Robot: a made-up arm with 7 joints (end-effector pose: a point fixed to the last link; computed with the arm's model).
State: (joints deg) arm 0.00 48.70 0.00 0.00 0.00 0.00 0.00
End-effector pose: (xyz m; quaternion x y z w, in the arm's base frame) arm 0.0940 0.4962 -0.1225 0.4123 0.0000 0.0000 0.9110
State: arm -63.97 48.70 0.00 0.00 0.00 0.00 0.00
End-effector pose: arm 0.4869 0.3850 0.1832 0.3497 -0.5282 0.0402 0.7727
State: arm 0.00 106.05 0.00 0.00 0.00 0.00 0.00
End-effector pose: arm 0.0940 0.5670 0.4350 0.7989 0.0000 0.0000 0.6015
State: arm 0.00 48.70 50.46 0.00 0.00 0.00 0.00
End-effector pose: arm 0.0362 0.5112 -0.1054 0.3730 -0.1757 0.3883 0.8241
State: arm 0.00 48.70 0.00 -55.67 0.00 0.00 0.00
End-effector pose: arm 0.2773 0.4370 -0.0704 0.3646 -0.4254 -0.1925 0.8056
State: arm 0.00 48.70 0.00 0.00 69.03 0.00 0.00
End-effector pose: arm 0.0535 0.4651 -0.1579 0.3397 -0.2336 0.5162 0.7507
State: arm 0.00 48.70 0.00 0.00 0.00 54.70 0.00
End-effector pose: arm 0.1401 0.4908 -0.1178 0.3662 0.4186 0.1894 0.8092
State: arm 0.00 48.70 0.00 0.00 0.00 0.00 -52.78
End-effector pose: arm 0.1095 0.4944 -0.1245 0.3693 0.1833 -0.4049 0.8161
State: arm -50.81 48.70 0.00 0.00 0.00 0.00 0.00
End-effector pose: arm 0.4403 0.4192 0.0892 0.3724 -0.4278 0.0325 0.8229
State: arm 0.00 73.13 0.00 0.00 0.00 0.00 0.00
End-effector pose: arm 0.0940 0.5958 0.1044 0.5957 0.0000 0.0000 0.8032
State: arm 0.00 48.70 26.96 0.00 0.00 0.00 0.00
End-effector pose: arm 0.0656 0.5085 -0.1085 0.4010 -0.0961 0.2124 0.8859
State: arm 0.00 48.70 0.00 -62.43 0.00 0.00 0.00
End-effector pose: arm 0.2919 0.4216 -0.0569 0.3526 -0.4721 -0.2137 0.7792
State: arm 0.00 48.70 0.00 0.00 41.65 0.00 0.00
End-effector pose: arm 0.0623 0.4812 -0.1395 0.3854 -0.1466 0.3239 0.8515
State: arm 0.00 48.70 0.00 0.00 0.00 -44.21 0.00
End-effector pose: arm 0.0739 0.5207 -0.1440 0.3820 -0.3428 -0.1552 0.8441
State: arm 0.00 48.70 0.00 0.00 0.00 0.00 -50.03
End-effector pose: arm 0.1088 0.4947 -0.1242 0.3736 0.1743 -0.3852 0.8256
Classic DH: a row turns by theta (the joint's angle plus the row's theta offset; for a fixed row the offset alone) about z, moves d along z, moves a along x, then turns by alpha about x. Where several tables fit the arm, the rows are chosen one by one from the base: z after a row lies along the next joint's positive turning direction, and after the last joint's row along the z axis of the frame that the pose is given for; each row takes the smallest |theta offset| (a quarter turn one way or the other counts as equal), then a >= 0, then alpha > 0; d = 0 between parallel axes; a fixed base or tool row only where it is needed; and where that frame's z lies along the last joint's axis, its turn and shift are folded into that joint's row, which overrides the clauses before.
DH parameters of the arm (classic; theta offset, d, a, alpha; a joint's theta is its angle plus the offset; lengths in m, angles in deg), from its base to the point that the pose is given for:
base (fixed): 0 0.2047 0.03 -70
joint 1: -90 0.0262 0.0078 -90
joint 2: 70 0.011 -0.005 90
joint 3: 90 -0.37 0.07 -90
joint 4: 0 -0.003 -0.003 90
joint 5: 0 -0.254 0.016 -90
joint 6: 0 0.036 -0.025 90
joint 7: -73.61 0 -0.0177 0
tool (fixed): 73.61 0.041 0 0

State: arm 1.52 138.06 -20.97 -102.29 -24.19 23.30 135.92
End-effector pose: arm 0.2980 0.2953 0.4011 0.2515 -0.6459 -0.0774 0.7166
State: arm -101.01 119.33 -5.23 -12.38 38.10 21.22 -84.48
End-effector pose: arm -0.1314 0.5257 0.4918 0.7147 -0.3445 0.2223 0.5667
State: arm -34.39 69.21 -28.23 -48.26 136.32 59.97 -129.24
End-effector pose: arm 0.4268 0.4569 0.1152 0.0445 -0.5093 -0.6036 0.6118
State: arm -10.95 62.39 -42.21 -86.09 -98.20 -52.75 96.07
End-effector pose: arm 0.3792 0.2269 -0.0591 -0.0886 -0.1384 -0.7145 0.6801
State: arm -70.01 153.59 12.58 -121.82 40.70 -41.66 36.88
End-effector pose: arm -0.1126 0.0391 0.6341 -0.2504 0.6008 0.7548 0.0809
